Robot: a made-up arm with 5 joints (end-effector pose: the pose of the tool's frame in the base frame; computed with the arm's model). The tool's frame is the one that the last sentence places.
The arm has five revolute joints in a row. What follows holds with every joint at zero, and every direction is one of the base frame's.
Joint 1 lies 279 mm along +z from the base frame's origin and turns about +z.
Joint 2 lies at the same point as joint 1 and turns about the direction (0, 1, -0.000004).
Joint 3 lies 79 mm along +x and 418 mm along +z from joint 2 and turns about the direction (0, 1, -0.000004).
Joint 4 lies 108 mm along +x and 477 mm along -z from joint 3 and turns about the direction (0, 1, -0.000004).
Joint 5 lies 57 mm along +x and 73 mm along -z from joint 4 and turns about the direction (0, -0.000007, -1).
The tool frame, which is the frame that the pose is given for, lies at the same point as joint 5; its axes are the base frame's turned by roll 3.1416, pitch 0 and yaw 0 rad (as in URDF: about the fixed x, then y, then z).
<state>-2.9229 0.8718 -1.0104 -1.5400 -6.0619</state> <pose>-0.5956 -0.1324 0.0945 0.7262 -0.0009 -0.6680 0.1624</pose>
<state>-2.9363 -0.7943 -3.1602 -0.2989 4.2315</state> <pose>0.7384 0.1537 0.8590 0.5124 -0.4769 0.2259 -0.6774</pose>
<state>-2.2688 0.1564 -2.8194 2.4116 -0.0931</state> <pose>-0.2187 -0.2607 1.0962 0.1160 0.4607 -0.8786 0.0476</pose>
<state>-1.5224 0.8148 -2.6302 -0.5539 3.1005</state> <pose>0.0390 -0.8041 0.8206 0.6574 0.2541 0.2780 -0.6526</pose>
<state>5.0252 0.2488 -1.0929 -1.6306 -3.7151</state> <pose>0.1871 -0.5786 0.5211 0.5756 0.1098 0.3083 -0.7493</pose>
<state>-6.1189 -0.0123 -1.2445 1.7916 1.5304</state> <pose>0.5650 0.0937 0.5615 0.1980 0.7481 -0.6087 -0.1749</pose>
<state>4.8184 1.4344 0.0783 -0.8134 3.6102</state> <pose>-0.0051 0.0482 0.0295 0.3010 -0.7732 -0.5337 -0.1637</pose>
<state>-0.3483 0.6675 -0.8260 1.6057 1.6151</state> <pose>0.4111 -0.1493 0.0388 0.3919 0.4164 -0.6231 -0.5336</pose>
